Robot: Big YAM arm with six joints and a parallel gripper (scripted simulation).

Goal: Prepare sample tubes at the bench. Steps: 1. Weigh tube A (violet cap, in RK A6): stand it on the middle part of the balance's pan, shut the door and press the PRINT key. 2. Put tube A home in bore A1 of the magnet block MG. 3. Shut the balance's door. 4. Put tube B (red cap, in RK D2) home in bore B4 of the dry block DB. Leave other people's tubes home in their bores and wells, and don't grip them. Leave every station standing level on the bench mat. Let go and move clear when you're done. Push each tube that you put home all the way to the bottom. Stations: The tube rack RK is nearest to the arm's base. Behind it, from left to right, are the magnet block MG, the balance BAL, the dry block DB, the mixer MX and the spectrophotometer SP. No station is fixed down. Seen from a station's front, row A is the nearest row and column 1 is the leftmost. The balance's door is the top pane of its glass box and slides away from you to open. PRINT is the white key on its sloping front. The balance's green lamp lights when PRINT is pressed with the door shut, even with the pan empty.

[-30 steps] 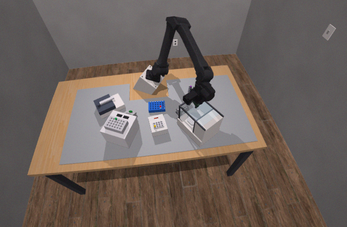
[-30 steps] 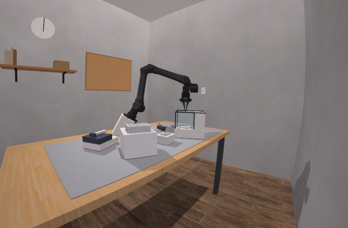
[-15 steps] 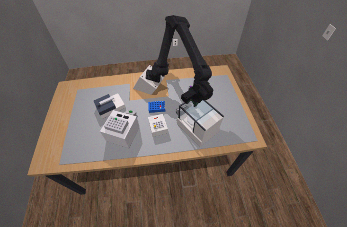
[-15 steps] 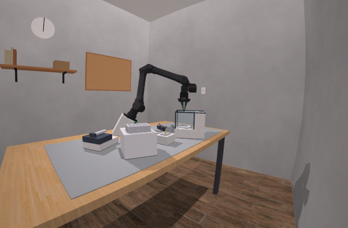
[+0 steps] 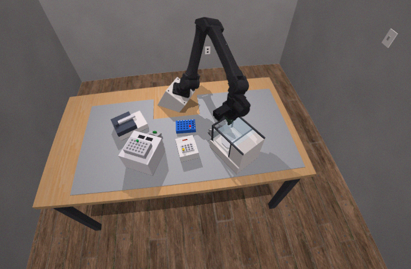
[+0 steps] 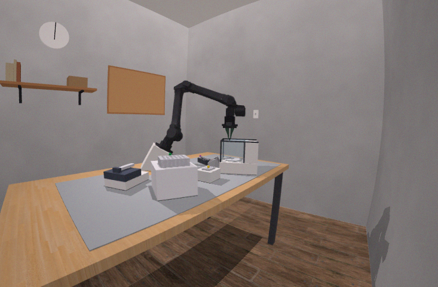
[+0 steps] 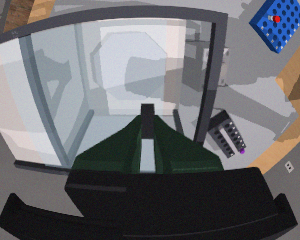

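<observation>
Right now the tube rack is 270 mm to the right of my hand, 210 mm below it and 130 mm behind it. Also, from my hand: yellow-capped tube (250 mm to the right, 160 mm below, 90 mm ahead); balance door (20 mm to the left, 20 mm ahead, 10 mm below); dry block (240 mm to the right, 190 mm below, 50 mm ahead).
</observation>
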